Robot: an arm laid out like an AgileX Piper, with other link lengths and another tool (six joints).
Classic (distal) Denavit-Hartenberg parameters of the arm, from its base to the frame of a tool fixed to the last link. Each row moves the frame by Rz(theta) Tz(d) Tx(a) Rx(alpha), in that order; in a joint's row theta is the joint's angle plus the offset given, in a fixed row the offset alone. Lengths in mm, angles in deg.
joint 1: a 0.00  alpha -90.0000  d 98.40  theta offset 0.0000
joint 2: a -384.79  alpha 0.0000  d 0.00  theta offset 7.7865
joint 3: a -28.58  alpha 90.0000  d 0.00  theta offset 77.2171
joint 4: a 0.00  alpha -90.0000  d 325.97  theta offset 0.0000
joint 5: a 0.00  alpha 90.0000  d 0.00  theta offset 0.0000
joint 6: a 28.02  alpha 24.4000  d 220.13  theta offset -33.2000
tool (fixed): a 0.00  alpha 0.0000  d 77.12  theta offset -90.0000
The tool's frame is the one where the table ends.
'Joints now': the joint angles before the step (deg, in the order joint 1, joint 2, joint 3, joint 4, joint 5, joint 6). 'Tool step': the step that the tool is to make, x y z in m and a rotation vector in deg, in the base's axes. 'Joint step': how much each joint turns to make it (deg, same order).
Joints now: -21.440 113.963 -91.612 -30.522 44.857 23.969
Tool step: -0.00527 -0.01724 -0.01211 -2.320 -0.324 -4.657
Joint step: 0.000 2.181 0.000 -6.557 0.051 8.593
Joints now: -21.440 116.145 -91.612 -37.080 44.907 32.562
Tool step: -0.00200 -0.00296 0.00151 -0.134 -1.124 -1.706
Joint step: -0.100 0.000 0.000 -0.990 -0.003 2.538
